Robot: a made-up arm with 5 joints.
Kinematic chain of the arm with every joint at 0, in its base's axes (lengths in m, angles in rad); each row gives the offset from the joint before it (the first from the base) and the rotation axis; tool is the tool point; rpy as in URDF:
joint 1: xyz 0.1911 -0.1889 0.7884 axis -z
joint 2: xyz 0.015 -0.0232 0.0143 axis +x
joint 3: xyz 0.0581 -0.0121 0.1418 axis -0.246 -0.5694 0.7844
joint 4: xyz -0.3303 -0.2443 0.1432 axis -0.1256 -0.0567 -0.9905
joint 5: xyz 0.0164 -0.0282 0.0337 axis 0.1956 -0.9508 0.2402
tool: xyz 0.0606 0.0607 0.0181 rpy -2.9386 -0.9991 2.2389
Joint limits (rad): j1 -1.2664..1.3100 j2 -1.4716..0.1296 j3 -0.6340..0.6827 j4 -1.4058..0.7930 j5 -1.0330..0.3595
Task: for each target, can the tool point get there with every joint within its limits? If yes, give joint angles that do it. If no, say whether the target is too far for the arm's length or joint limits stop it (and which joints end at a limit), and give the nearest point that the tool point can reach.
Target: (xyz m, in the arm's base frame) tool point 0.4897 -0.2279 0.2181
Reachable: no: joint limits stop it (at a limit: joint 1, joint 2, joint 3) | nearest point 0.4830 0.1209 0.8873 | short by 0.755 m
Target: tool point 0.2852 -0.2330 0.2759
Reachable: no: joint limits stop it (at a limit: joint 1, joint 2, joint 3) | nearest point 0.4631 0.1187 0.8912 | short by 0.731 m
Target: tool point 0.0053 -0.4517 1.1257
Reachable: yes | joints -0.1170 -0.1928 0.4872 -1.2147 -0.0980
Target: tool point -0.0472 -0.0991 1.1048
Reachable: yes | joints -0.2994 -1.0552 -0.2572 -0.2579 -0.8122
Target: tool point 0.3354 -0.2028 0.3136
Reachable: no: joint limits stop it (at a limit: joint 1, joint 2, joint 3) | nearest point 0.4669 0.1191 0.8900 | short by 0.673 m
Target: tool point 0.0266 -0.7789 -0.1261
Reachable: no: too far | nearest point 0.0822 -0.5794 0.9556 | short by 1.101 m
